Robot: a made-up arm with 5 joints.
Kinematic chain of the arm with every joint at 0, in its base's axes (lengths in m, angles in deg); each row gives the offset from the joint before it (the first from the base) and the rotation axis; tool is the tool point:
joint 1: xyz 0 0 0.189 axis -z
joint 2: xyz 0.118 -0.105 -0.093 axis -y
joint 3: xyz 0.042 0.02 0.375 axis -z
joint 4: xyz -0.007 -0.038 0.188 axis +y
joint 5: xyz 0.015 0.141 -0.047 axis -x
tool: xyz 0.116 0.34 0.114
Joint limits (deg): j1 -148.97..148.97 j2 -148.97..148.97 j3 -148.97..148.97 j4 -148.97..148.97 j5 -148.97..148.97
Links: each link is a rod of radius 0.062 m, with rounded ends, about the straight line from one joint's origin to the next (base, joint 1, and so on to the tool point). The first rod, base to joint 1, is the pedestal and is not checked.
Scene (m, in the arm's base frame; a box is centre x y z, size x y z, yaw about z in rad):
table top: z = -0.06
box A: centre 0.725 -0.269 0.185 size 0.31 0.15 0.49 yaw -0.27
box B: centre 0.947 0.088 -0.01 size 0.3 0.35 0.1 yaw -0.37
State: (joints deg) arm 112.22 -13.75 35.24 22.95 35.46
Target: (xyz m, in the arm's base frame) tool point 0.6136 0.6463 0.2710
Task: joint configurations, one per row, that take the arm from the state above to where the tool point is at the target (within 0.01 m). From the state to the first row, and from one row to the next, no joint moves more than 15 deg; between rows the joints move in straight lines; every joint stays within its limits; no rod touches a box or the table.
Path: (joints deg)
1: 98.96 -1.67 40.91 15.61 37.69
2: 85.70 10.41 46.57 8.26 39.91
3: 72.44 22.49 52.24 0.92 42.14
4: 57.80 11.96 48.35 0.03 35.08
5: 43.17 1.43 44.46 -0.87 28.02
6: 28.54 -9.11 40.57 -1.76 20.96
7: 13.91 -19.64 36.68 -2.65 13.90
8: -0.73 -30.17 32.79 -3.54 6.84
9: -15.36 -40.70 28.90 -4.43 -0.22
10: -29.99 -51.24 25.01 -5.33 -7.28

